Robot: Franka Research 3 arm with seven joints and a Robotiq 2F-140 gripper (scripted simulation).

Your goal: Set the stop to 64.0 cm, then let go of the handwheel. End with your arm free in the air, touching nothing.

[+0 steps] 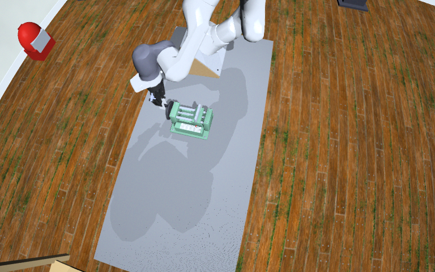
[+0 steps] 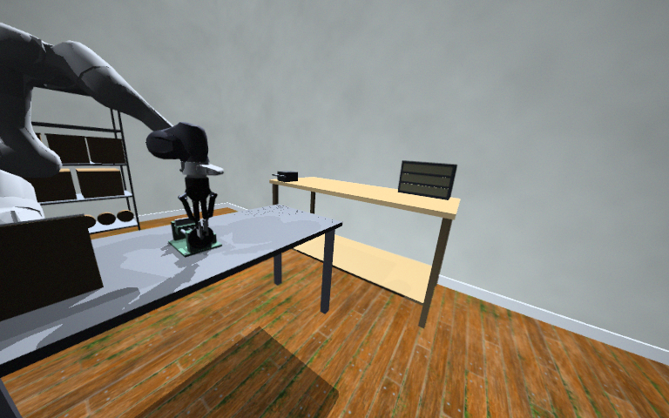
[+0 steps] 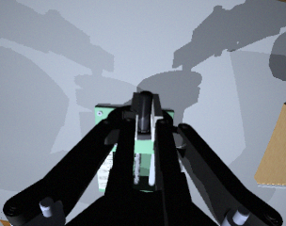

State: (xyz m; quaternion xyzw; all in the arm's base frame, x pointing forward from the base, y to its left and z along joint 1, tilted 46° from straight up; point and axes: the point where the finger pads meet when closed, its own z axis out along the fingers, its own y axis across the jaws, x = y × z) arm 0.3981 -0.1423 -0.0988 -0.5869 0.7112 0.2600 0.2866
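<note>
Right now the dark handwheel is 20 mm to the left of my hand and 30 mm below it. From my hand the other things lie so: stop carriage: 40 mm ahead, 180 mm to the left, 40 mm below.
</note>
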